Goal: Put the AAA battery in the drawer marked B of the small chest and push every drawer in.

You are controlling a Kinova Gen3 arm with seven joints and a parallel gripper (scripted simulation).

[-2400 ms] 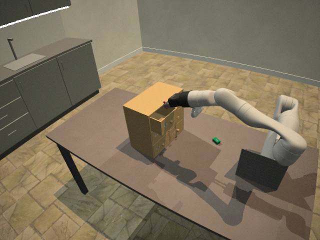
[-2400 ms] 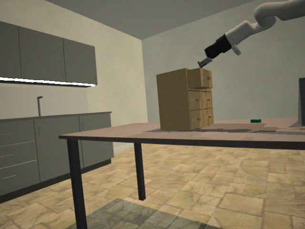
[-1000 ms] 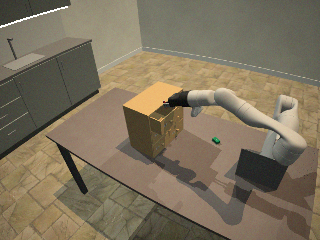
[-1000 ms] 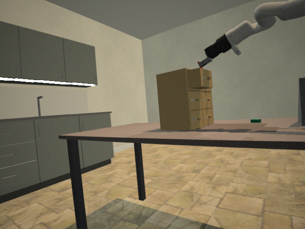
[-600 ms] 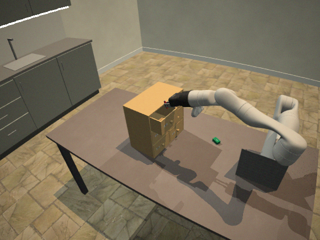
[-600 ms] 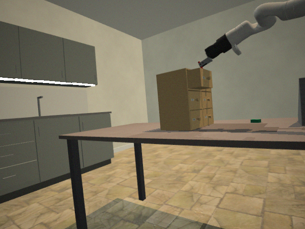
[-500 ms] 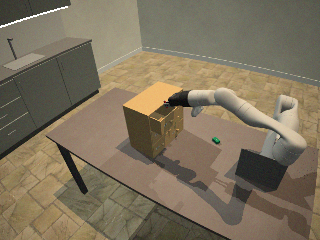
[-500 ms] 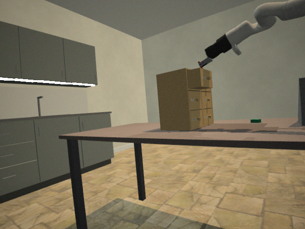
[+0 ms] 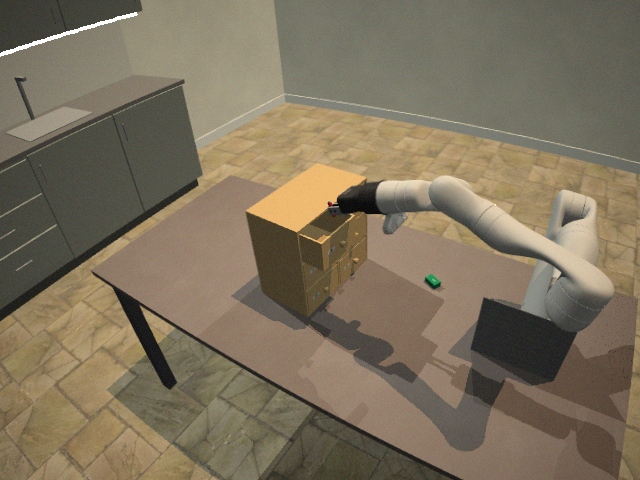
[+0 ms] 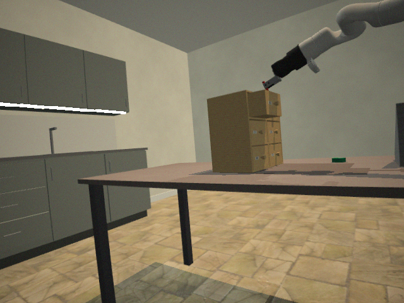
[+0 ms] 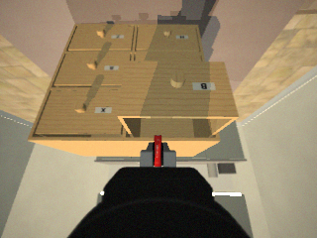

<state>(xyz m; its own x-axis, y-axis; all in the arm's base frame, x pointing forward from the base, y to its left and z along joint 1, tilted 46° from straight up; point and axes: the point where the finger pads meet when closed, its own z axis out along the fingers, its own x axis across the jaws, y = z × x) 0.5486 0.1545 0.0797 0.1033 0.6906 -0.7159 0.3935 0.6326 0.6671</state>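
Now: the red AAA battery 10 mm ahead of my hand. The rest, counted from my hand: green block 330 mm below, 210 mm to the right, 210 mm behind.
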